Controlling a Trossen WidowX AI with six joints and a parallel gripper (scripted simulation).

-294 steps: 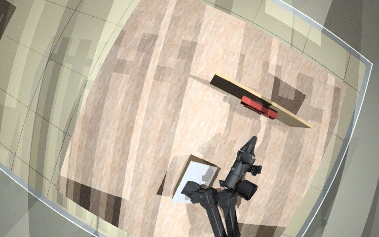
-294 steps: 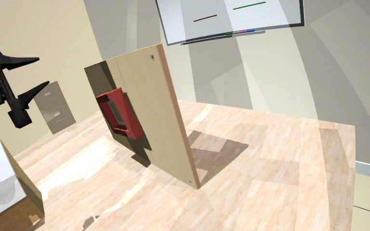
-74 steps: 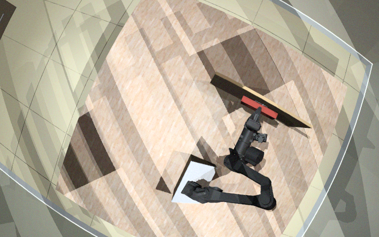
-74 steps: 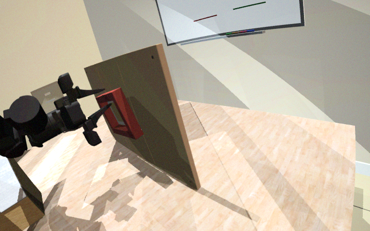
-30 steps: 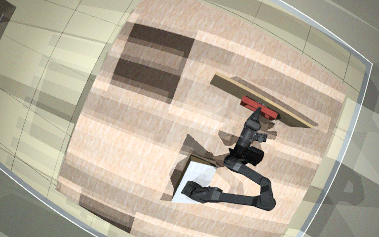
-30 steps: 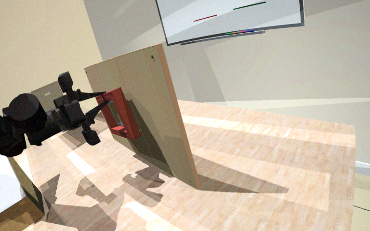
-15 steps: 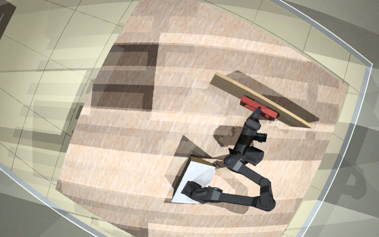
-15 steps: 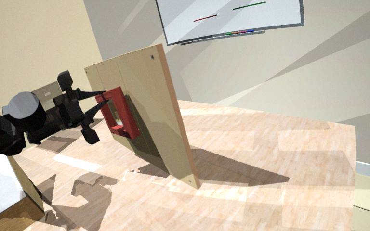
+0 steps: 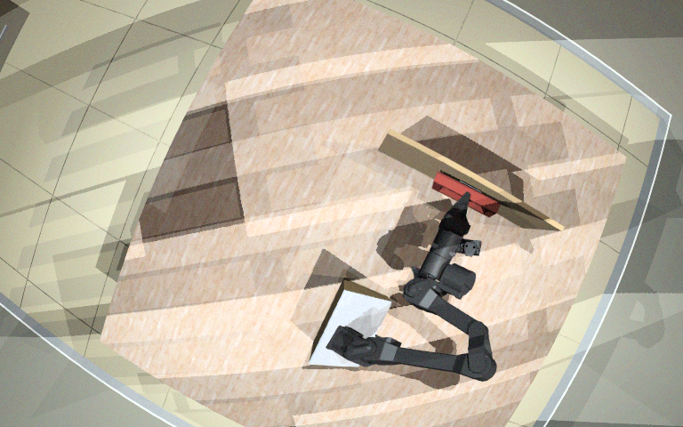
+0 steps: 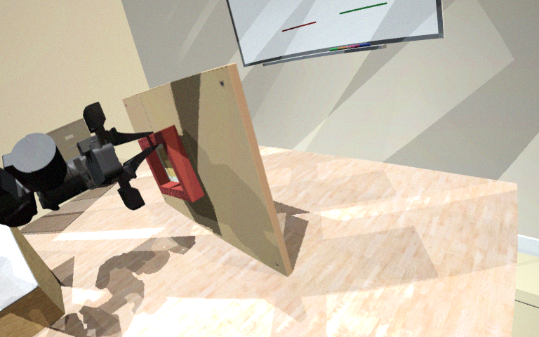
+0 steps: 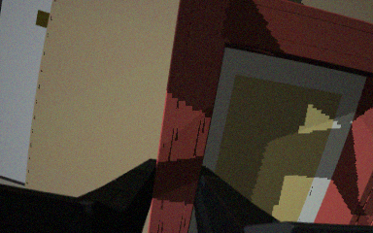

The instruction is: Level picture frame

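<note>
Now: gripper tip 5 cm above the red picture frame, 1 cm to the left of it and 1 cm short of it. Also, from my gripper tip: tan wall board: 7 cm below, 2 cm ahead, 1 cm to the right.
</note>
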